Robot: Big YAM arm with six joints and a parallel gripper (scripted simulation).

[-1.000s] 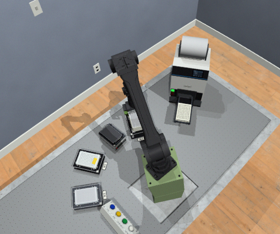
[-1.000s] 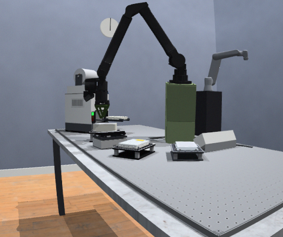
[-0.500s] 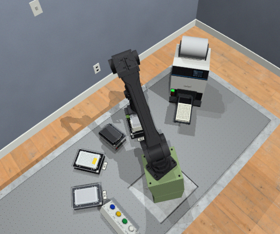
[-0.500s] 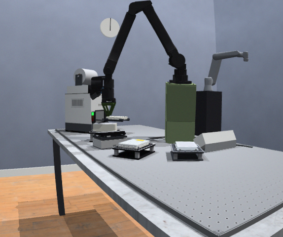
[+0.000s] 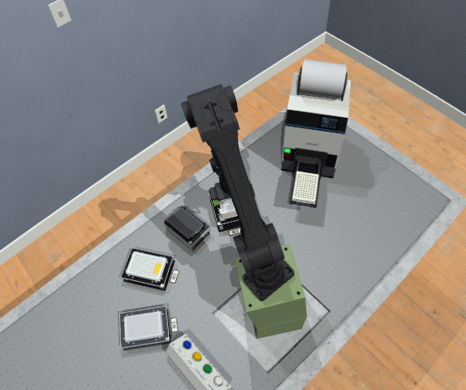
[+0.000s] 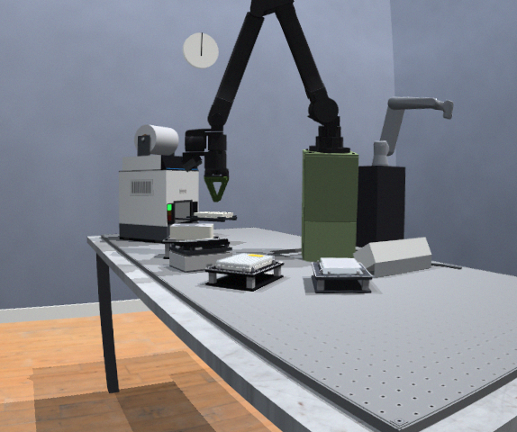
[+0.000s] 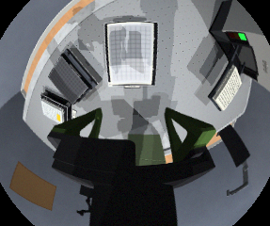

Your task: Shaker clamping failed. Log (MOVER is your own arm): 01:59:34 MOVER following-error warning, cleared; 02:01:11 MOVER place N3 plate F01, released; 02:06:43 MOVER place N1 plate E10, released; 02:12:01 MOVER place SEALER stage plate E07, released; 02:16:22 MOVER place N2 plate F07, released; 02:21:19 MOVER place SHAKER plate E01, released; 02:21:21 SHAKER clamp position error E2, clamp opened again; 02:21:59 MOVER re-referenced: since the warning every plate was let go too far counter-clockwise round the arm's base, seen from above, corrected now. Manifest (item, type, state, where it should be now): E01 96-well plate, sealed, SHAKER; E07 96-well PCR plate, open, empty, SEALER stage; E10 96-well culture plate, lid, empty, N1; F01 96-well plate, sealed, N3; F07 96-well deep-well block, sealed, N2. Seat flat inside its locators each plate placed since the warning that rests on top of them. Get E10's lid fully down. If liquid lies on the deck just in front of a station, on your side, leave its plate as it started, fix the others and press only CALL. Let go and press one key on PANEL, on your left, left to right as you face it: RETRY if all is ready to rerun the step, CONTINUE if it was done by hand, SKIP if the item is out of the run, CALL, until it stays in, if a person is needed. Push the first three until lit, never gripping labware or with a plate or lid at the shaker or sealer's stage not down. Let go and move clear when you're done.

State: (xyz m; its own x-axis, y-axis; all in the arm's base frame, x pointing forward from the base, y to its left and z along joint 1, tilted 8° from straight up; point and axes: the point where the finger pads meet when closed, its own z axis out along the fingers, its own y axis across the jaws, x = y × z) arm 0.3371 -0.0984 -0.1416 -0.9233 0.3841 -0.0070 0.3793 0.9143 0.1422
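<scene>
Now: the dark sealed plate 10 cm ahead of my hand, 16 cm to the left of it and 11 cm below it. From my hand the other things lie so: white deep-well block (7 cm ahead, 3 cm to the right, 10 cm below); film roll (10 cm ahead, 49 cm to the right, 22 cm above).
</scene>
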